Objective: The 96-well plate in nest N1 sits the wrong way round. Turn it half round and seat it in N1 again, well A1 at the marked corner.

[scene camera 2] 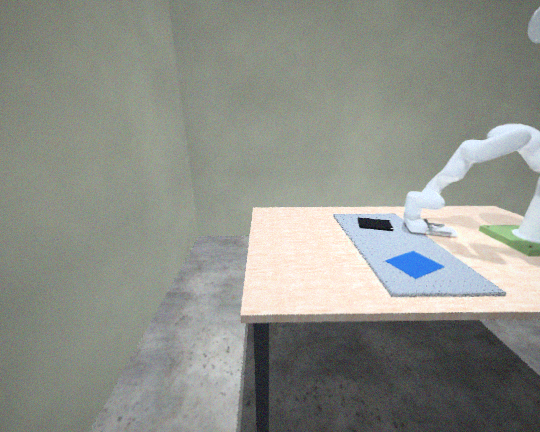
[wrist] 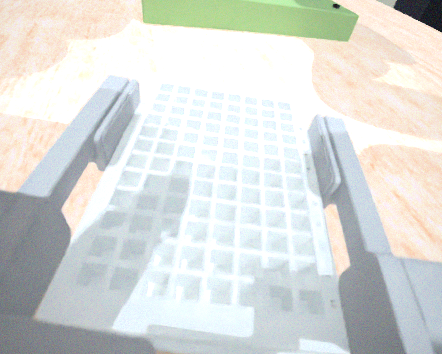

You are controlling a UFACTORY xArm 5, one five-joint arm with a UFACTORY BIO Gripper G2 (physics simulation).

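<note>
The white 96-well plate point(wrist: 227, 200) fills the middle of the wrist view, its wells facing the camera. My gripper point(wrist: 221, 140) point(scene camera 2: 439, 228) is shut on it, with one finger pad against each long side. In scene camera 2 the gripper is low, beyond the right edge of the grey mat, and the plate is too small and pale to make out clearly. A black rectangle point(scene camera 2: 375, 224), apparently a nest, lies on the far part of the mat and holds no visible plate. The N1 label, the marked corner and the plate's A1 mark cannot be read.
The grey mat point(scene camera 2: 360, 245) lies on the wooden table point(scene camera 2: 295, 260), with a blue square point(scene camera 2: 415, 265) on its near part. The green base block point(scene camera 2: 500, 236) point(wrist: 245, 17) of the arm stands to the right, ahead of the plate in the wrist view.
</note>
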